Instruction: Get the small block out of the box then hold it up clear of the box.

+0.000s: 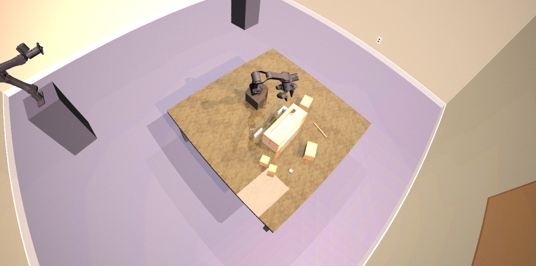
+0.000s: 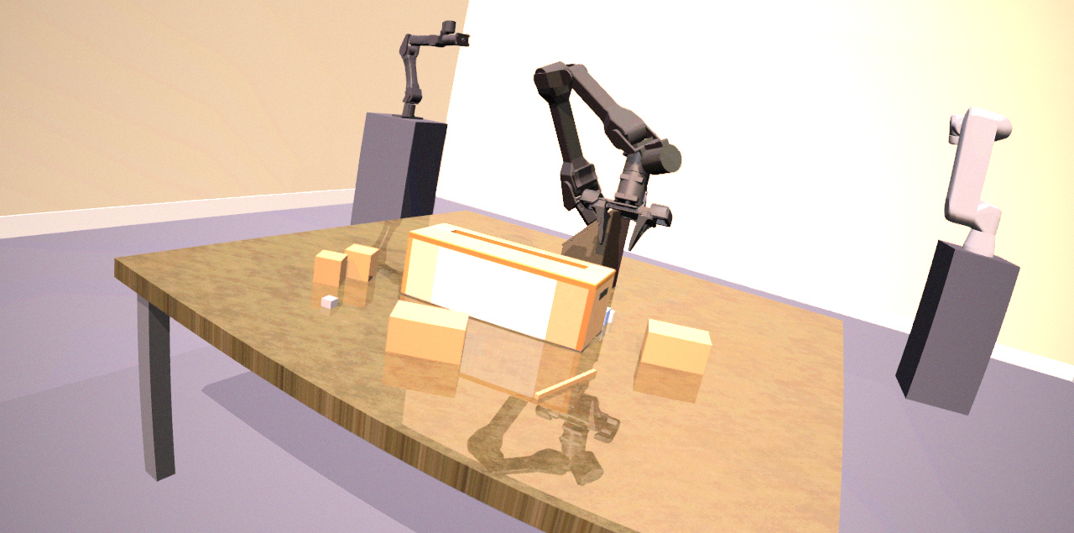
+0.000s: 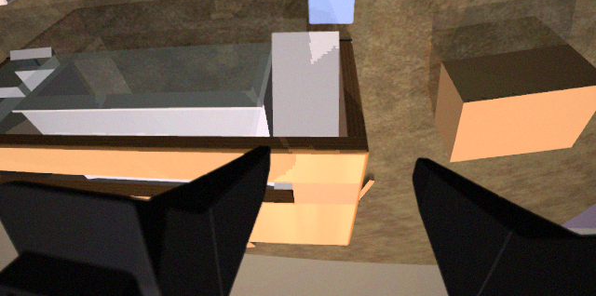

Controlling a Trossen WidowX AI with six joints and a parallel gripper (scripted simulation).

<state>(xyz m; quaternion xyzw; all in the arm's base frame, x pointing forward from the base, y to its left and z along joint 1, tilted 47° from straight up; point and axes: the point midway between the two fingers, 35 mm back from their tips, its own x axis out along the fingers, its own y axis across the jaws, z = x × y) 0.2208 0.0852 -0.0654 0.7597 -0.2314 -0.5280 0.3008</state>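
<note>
Now: gripper tip 1 cm past the light-blue block and 15 cm above it. Also, from my gripper tip: thin wooden stick: 33 cm ahead, 5 cm to the left, 16 cm below; then clear-fronted box: 8 cm ahead, 17 cm to the right, 10 cm below.
</note>
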